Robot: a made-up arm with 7 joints.
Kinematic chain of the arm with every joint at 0, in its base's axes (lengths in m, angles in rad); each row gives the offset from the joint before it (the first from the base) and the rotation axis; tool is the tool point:
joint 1: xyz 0 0 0.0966 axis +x
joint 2: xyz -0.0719 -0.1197 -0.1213 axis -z
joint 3: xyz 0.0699 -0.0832 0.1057 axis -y
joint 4: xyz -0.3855 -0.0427 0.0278 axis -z
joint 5: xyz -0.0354 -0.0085 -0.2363 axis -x
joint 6: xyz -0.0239 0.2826 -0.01 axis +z
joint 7: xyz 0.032 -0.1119 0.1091 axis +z
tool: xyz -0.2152 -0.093 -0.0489
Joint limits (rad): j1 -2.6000..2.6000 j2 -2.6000..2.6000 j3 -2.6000..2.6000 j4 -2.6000..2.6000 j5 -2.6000..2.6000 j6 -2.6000..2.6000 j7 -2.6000..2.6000
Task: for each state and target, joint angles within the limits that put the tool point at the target. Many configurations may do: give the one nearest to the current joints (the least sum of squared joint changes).
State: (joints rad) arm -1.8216 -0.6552 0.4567 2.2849 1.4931 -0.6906 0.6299
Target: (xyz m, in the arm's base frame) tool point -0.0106 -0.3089 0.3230
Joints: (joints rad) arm -2.1532 -0.5754 0.3174 2.4608 1.4859 -0.7826 0.4793
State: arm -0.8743 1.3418 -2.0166 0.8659 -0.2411 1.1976 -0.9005
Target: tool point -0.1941 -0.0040 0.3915
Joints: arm -0.4940 1.3374 -1.8214 0.7703 -0.1588 1.8377 -0.4216
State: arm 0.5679 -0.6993 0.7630 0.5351 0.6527 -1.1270 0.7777
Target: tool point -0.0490 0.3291 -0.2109
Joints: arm 0.3011 -0.3766 0.9623 1.2767 0.4646 -1.1997 0.6041
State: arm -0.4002 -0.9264 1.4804 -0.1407 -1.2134 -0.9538 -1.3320
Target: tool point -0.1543 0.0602 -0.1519
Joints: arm 0.0291 -0.9244 1.6676 0.5130 -0.4343 -1.0917 -1.4732
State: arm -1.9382 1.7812 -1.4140 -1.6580 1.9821 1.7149 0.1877
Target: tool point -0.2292 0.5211 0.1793
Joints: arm -1.8734 1.9607 -2.3147 -1.8252 1.7885 1.2276 -0.1669
